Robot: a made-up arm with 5 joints.
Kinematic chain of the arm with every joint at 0, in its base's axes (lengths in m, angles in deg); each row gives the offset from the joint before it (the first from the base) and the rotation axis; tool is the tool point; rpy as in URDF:
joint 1: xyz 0.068 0 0.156 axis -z
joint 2: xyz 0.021 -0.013 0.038 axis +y
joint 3: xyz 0.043 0 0.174 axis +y
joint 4: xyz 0.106 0 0.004 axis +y
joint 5: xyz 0.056 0.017 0 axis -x
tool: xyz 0 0 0 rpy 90 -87.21 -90
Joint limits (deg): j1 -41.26..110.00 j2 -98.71..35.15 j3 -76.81..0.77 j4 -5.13..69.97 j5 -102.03..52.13
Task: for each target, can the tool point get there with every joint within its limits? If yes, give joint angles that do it. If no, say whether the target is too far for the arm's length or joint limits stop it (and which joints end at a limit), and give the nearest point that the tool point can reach.
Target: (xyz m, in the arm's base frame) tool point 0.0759 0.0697 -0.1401
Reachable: no: joint limits stop it (at a limit: joint 1, joint 2, joint 3, joint 4) | nearest point 0.2377 0.1542 0.1987 | short by 0.385 m
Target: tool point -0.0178 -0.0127 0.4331
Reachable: yes | joints -11.05 -73.63 -7.82 30.61 -77.94
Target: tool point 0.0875 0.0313 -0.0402
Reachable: no: joint limits stop it (at a limit: joint 1, joint 2, joint 3, joint 4) | nearest point 0.2377 0.1542 0.1987 | short by 0.308 m
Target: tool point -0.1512 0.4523 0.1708
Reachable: no: too far | nearest point -0.0713 0.2875 0.2138 | short by 0.188 m
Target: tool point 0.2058 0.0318 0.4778
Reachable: yes | joints -11.39 -14.71 -27.35 8.98 -87.08
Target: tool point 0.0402 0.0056 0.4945
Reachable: yes | joints 3.25 -39.41 -57.27 59.34 9.98
